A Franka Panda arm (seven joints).
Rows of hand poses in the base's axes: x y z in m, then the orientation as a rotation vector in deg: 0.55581 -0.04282 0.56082 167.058 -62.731 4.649; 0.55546 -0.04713 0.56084 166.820 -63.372 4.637; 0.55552 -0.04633 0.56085 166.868 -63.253 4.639; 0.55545 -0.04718 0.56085 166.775 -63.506 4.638; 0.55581 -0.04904 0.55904 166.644 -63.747 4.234; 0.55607 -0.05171 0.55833 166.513 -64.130 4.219; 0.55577 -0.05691 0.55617 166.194 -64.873 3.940; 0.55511 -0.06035 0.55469 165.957 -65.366 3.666; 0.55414 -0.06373 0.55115 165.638 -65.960 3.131; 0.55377 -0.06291 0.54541 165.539 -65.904 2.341; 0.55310 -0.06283 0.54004 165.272 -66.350 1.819; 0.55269 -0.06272 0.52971 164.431 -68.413 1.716; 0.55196 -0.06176 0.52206 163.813 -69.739 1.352; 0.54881 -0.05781 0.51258 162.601 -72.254 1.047; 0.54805 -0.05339 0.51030 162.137 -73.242 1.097; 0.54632 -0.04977 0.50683 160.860 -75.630 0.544; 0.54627 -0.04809 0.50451 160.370 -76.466 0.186; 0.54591 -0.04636 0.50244 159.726 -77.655 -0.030
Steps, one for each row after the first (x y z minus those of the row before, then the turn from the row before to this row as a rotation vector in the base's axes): -0.00035 -0.00431 0.00002 0.015 -0.003 -0.439; 0.00006 0.00080 0.00001 0.000 0.000 0.082; -0.00007 -0.00085 0.00000 0.006 -0.004 -0.173; 0.00036 -0.00186 -0.00181 0.052 0.255 -0.179; 0.00026 -0.00267 -0.00071 0.022 -0.001 -0.259; -0.00030 -0.00520 -0.00216 0.040 0.169 -0.522; -0.00066 -0.00344 -0.00148 0.026 0.173 -0.354; -0.00097 -0.00338 -0.00354 0.050 0.342 -0.437; -0.00037 0.00082 -0.00574 0.071 0.517 0.000; -0.00067 0.00008 -0.00537 0.044 0.338 -0.336; -0.00041 0.00011 -0.01033 0.030 0.034 -1.434; -0.00073 0.00096 -0.00765 0.038 0.220 -0.945; -0.00315 0.00395 -0.00948 -0.024 0.190 -1.800; -0.00076 0.00442 -0.00228 -0.032 -0.035 -0.702; -0.00173 0.00362 -0.00347 -0.005 0.358 -1.749; -0.00005 0.00168 -0.00232 0.017 0.233 -0.627; -0.00036 0.00173 -0.00207 -0.005 0.137 -0.874
